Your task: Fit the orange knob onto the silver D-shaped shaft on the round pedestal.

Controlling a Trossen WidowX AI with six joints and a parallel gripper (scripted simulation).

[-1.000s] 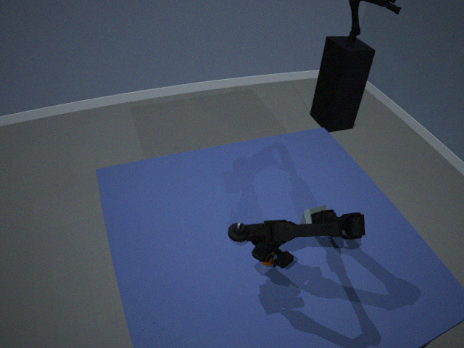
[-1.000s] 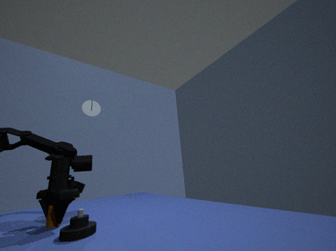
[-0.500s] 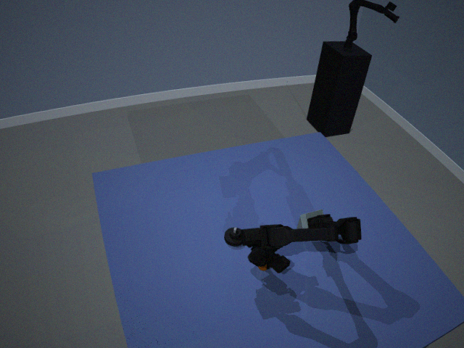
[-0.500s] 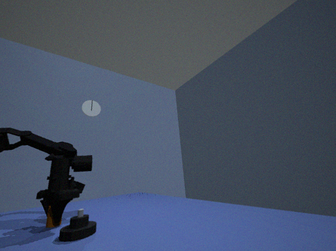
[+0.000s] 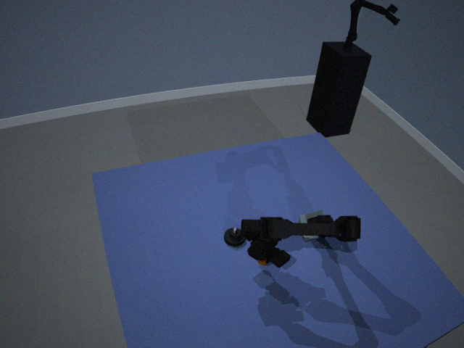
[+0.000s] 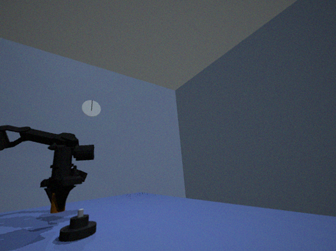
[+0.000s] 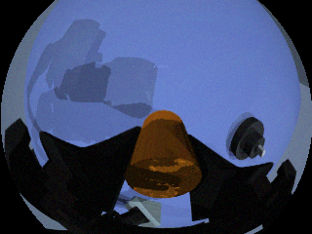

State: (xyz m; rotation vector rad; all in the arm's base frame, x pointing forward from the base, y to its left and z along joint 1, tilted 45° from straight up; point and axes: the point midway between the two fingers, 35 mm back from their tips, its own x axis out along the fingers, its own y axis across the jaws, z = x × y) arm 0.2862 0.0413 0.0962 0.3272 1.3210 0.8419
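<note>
My gripper tip is 5 cm short of the round pedestal, 16 cm to the left of it and 2 cm above it. From my gripper tip the other things lie so: orange knob: 4 cm above.
</note>
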